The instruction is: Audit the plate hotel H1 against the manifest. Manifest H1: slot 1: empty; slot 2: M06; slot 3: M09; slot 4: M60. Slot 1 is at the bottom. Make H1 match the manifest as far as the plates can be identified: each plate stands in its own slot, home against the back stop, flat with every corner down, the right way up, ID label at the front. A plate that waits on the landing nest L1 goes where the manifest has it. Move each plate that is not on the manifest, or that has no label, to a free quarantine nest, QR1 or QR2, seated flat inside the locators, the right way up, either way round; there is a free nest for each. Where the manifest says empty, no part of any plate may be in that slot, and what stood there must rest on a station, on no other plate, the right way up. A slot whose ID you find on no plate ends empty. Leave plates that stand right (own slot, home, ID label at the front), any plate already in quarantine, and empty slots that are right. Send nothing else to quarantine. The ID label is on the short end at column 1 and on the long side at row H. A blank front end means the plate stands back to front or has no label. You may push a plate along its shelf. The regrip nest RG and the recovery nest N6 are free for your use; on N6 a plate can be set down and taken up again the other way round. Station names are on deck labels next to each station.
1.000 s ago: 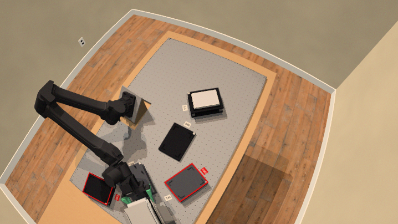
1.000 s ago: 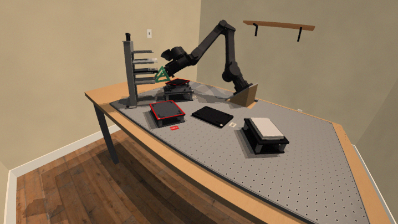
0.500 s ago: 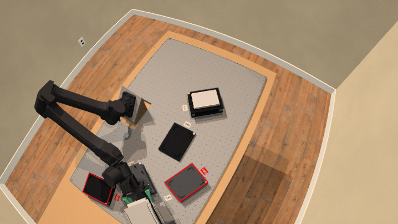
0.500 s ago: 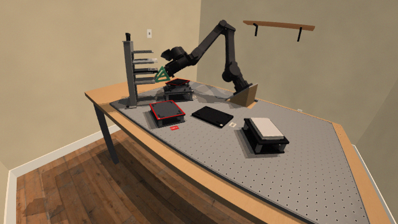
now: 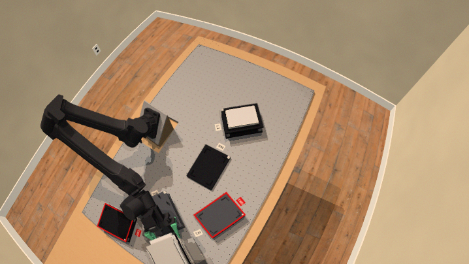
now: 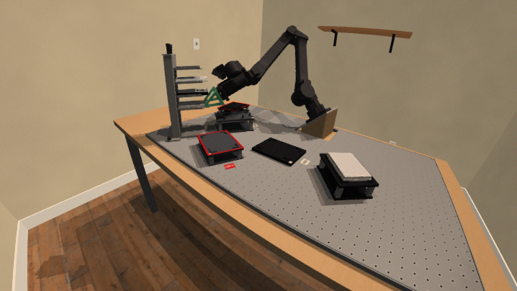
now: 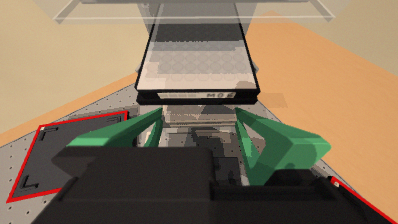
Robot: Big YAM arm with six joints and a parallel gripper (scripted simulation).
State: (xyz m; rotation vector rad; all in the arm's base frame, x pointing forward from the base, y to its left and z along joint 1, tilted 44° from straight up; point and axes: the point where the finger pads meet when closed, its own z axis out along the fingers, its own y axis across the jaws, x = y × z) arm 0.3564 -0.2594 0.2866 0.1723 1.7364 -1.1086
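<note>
My gripper is now 10 cm past the grey regrip nest, 7 cm to the right of it and 7 cm above it. The rest, counted from my hand: plate hotel H1: 11 cm ahead, 8 cm to the right, 4 cm above; then H1 deck label: 6 cm ahead, 8 cm to the left, 13 cm below; then dark plate: 5 cm ahead, 3 cm to the right, 5 cm above.
</note>
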